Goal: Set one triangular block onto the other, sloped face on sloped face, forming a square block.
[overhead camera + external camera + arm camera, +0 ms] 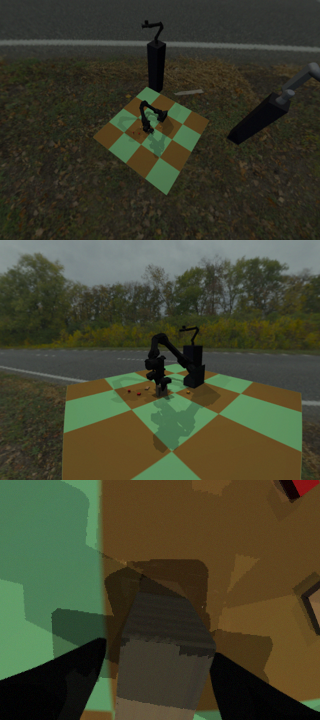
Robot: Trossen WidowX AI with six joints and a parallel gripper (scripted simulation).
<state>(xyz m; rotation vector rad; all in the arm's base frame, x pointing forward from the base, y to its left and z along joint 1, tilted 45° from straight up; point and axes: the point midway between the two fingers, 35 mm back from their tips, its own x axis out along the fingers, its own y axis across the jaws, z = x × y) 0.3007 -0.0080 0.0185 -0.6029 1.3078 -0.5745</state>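
Right now the wooden block is 1 cm ahead of my gripper tip and 1 cm above it. Round my gripper tip: small orange piece: 17 cm behind, 9 cm to the left, 4 cm below; then small brown piece: 3 cm ahead, 14 cm to the right, 4 cm below.
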